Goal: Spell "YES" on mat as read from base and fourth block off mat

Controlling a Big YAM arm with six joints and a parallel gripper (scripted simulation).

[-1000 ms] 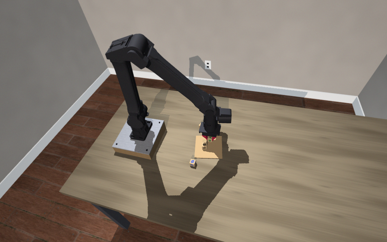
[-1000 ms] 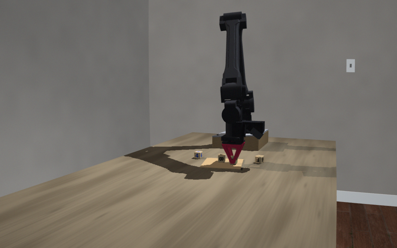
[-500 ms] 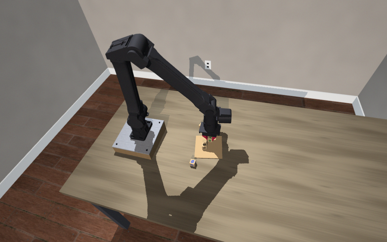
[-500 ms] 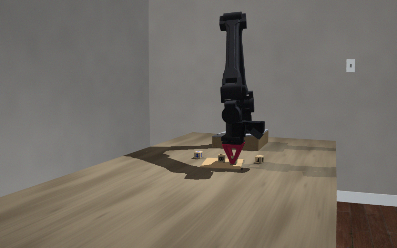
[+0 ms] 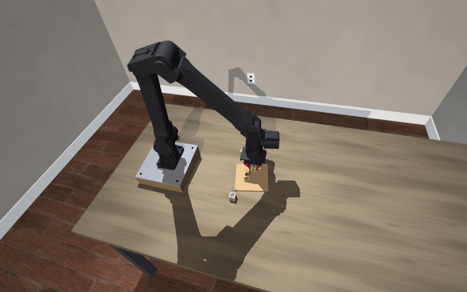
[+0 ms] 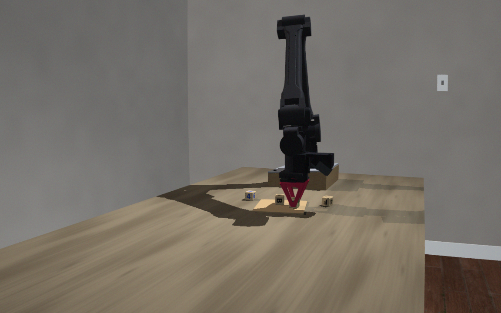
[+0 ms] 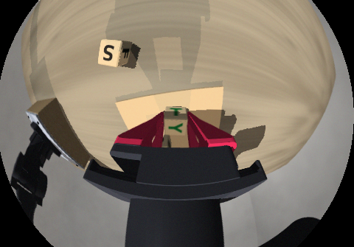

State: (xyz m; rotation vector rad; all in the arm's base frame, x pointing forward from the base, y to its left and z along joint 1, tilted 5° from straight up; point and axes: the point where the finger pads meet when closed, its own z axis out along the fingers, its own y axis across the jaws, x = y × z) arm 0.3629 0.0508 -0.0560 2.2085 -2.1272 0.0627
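My hand is 4 cm to the left of the tan mat and 1 cm above it.
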